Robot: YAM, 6 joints.
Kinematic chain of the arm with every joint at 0, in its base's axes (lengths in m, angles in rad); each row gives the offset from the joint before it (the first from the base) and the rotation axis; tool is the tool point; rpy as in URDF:
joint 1: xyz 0 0 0.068 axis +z
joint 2: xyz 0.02 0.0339 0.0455 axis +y
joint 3: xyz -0.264 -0.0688 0 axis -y
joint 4: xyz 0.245 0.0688 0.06 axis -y
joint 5: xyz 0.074 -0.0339 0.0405 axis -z
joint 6: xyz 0.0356 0 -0.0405 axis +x
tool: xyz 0 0 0 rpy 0 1.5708 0
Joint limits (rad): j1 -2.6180..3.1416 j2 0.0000..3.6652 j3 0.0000..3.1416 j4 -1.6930..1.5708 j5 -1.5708..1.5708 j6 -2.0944..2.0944
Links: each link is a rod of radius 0.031 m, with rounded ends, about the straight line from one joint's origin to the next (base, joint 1, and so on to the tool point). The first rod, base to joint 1, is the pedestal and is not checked.
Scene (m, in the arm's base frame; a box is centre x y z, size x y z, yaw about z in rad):
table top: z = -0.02
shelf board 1: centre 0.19 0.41 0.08 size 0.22 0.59 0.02 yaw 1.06
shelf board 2: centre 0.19 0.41 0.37 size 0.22 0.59 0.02 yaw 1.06
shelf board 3: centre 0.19 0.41 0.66 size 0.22 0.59 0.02 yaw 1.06
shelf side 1: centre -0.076 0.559 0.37 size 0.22 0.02 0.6 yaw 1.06
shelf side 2: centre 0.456 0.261 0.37 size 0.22 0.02 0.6 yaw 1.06
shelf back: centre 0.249 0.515 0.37 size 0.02 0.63 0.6 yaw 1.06
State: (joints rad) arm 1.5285 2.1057 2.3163 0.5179 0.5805 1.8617
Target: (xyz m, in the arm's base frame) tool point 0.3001 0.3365 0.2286
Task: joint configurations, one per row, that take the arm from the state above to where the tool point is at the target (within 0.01 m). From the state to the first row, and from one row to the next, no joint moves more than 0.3 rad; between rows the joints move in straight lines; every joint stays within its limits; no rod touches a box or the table.
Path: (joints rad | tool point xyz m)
1: 1.4664 1.8411 2.0349 0.4809 0.7238 1.9393 | 0.0649 0.3933 0.5369
2: 1.4043 1.5765 1.7535 0.4440 0.8670 2.0168 | 0.0816 0.3220 0.5362
3: 1.3421 1.3119 1.4721 0.4070 1.0103 2.0944 | 0.0890 0.2494 0.5169
4: 1.1422 1.2512 1.1883 0.2338 0.9599 2.0168 | 0.1422 0.2411 0.4247
5: 0.9423 1.1906 0.9046 0.0606 0.9094 1.9393 | 0.1800 0.1998 0.3257
6: 0.7424 1.1299 0.6208 -0.1127 0.8590 1.8617 | 0.1874 0.1353 0.2286
7: 0.7930 1.4081 0.8642 0.0058 0.8095 1.8617 | 0.2307 0.1975 0.2481
8: 0.8435 1.6864 1.1076 0.1242 0.7599 1.8617 | 0.2697 0.2661 0.2481
9: 0.8940 1.9647 1.3510 0.2427 0.7104 1.8617 | 0.3001 0.3365 0.2286

